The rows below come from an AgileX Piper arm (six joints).
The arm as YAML. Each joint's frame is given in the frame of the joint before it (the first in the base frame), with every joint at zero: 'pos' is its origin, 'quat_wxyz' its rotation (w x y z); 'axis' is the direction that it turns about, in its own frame. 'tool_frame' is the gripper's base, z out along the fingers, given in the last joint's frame.
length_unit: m
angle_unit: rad
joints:
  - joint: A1
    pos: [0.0, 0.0, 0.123]
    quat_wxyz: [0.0, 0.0, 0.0, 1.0]
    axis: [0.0, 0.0, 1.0]
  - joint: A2
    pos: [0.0, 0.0, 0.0]
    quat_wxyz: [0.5, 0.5, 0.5, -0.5]
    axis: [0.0, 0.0, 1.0]
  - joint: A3
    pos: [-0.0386, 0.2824, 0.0]
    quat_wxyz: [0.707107, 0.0, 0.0, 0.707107]
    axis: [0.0, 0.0, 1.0]
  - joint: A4
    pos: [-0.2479, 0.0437, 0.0]
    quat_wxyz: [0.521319, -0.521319, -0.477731, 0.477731]
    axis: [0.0, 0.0, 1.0]
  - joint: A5
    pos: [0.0, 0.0, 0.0]
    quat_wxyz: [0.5, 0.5, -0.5, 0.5]
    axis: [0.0, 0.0, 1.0]
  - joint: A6
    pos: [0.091, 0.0, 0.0]
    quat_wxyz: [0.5, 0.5, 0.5, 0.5]
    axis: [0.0, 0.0, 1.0]
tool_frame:
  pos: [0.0, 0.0, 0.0]
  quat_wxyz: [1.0, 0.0, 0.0, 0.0]
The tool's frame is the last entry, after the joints.
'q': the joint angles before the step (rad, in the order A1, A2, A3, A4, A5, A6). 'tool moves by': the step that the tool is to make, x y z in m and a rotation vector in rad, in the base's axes. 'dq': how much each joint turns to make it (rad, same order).
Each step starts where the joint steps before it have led.
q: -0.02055 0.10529 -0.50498 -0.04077 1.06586 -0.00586
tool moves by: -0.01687 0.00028 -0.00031 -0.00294 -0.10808 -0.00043
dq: 0.00000 -0.11012 0.00199 -0.00084 0.00001 0.00000
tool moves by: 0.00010 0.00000 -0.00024 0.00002 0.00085 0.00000
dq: -0.00002 -0.00001 0.00087 0.00002 -0.00001 -0.00002
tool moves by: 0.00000 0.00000 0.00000 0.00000 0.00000 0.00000
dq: 0.00000 0.00000 0.00000 0.00000 0.00000 0.00000
